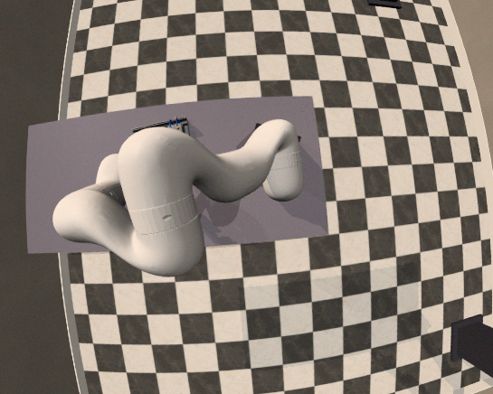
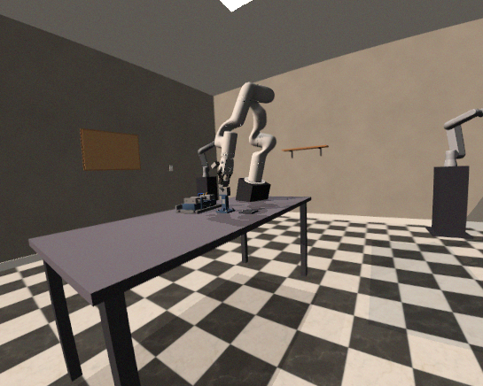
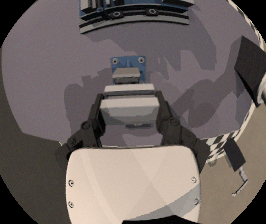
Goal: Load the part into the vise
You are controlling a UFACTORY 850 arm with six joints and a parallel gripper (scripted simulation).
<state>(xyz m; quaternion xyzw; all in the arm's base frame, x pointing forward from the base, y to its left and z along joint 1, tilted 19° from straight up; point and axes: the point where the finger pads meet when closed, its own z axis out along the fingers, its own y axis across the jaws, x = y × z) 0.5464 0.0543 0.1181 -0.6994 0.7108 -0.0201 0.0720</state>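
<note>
The part lies 10 mm to the right of my hand and 10 mm below it. From my hand the other things lie so: vise (10 mm behind, 240 mm to the right, 160 mm below); then air cylinder rod (30 mm behind, 240 mm to the right, 120 mm below).
</note>
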